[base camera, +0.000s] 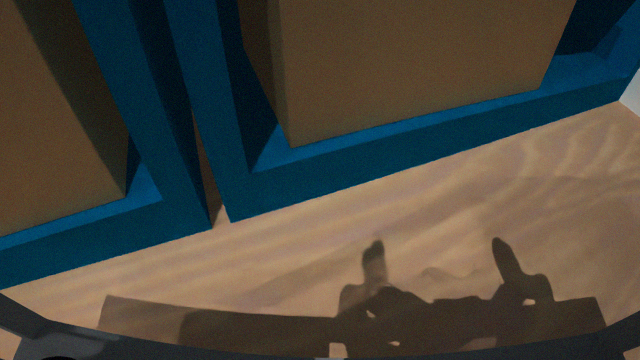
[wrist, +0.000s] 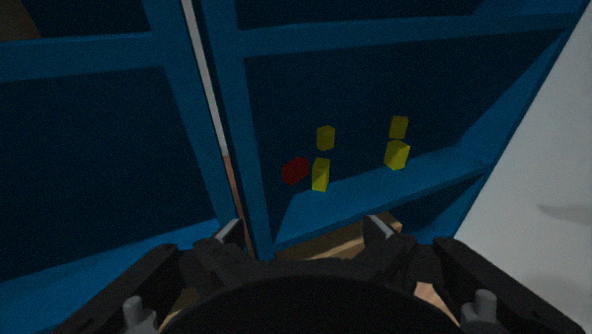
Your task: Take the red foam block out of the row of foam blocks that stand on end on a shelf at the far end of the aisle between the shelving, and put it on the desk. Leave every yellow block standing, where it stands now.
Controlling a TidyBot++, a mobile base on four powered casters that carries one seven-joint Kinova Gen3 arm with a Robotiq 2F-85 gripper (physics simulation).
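Frame: origin at the arm's base, x left, y back, z up, level; millimetres.
Seen in the pictures: gripper, fingertip midpoint: [wrist: 303,230].
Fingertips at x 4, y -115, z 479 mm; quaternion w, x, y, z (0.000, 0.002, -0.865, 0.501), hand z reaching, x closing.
A point is followed by its place in that frame.
In the wrist view, the red block [wrist: 295,171] {x 23, y -594, z 187 mm} shows small and dark in the right shelf bay, left of a bright yellow block [wrist: 320,175] {x -55, y -549, z 201 mm}. Another bright yellow block [wrist: 396,155] {x -330, y -658, z 197 mm} stands farther right on the shelf board [wrist: 350,202] {x -143, y -494, z 137 mm}. Two dimmer yellow shapes [wrist: 325,138] {x -99, y -808, z 194 mm} [wrist: 399,127] {x -433, y -894, z 192 mm} show above these two; I cannot tell whether they are blocks farther back or reflections. How the red block rests is unclear. My gripper [wrist: 303,230] {x 4, y -115, z 479 mm} is open and empty, in front of the shelving and well apart from the blocks. The desk does not show in either view.
Blue shelving [base camera: 350,157] {x -31, y -395, z -339 mm} [wrist: 257,200] {x 96, y -342, z 297 mm} crosses both views, with a narrow gap between two units left of the red block's bay. Large brown boxes [base camera: 410,60] {x -96, y -444, z -230 mm} [base camera: 55,150] {x 261, y -295, z -228 mm} stand on the bottom shelves. A pale wall [wrist: 545,200] {x -803, y -538, z 79 mm} lies at the right. The arm's shadow falls on the wooden floor [base camera: 300,240] {x 26, y -313, z -397 mm}.
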